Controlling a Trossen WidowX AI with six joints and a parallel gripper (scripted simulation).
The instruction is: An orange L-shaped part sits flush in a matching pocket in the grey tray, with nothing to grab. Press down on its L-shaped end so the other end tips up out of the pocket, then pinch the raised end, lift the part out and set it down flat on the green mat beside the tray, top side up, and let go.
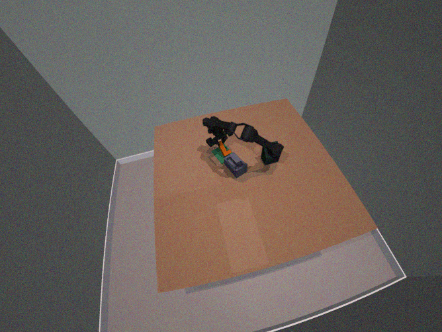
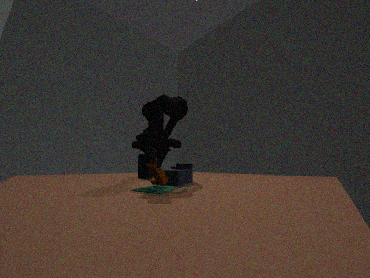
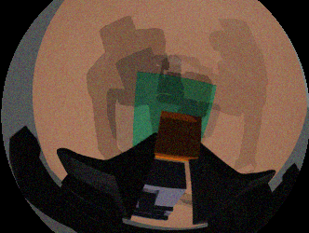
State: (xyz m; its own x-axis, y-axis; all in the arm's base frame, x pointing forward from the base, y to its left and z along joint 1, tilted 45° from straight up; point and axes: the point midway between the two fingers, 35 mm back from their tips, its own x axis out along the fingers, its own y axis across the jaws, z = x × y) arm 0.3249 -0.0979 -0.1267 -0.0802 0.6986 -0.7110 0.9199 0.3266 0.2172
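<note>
The orange L-shaped part lies 3 cm below my gripper tip, 3 cm behind it and 2 cm to the left of it. From my gripper tip the other things lie so: green mat 9 cm below, 2 cm to the left, 1 cm behind.
</note>
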